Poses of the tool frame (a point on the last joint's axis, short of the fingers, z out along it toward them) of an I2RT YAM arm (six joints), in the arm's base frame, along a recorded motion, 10 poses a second.
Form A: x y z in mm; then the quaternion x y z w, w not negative.
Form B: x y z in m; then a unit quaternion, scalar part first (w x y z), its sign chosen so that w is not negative. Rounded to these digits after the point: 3 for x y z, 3 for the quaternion.
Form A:
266 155 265 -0.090 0.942 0.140 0.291
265 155 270 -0.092 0.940 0.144 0.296
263 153 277 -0.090 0.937 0.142 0.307
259 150 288 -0.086 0.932 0.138 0.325
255 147 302 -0.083 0.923 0.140 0.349
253 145 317 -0.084 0.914 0.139 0.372
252 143 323 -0.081 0.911 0.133 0.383
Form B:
0.266 0.155 0.265 0.291 -0.090 0.942 0.140
0.265 0.155 0.270 0.296 -0.092 0.940 0.144
0.263 0.153 0.277 0.307 -0.090 0.937 0.142
0.259 0.150 0.288 0.325 -0.086 0.932 0.138
0.255 0.147 0.302 0.349 -0.083 0.923 0.140
0.253 0.145 0.317 0.372 -0.084 0.914 0.139
0.252 0.143 0.323 0.383 -0.081 0.911 0.133

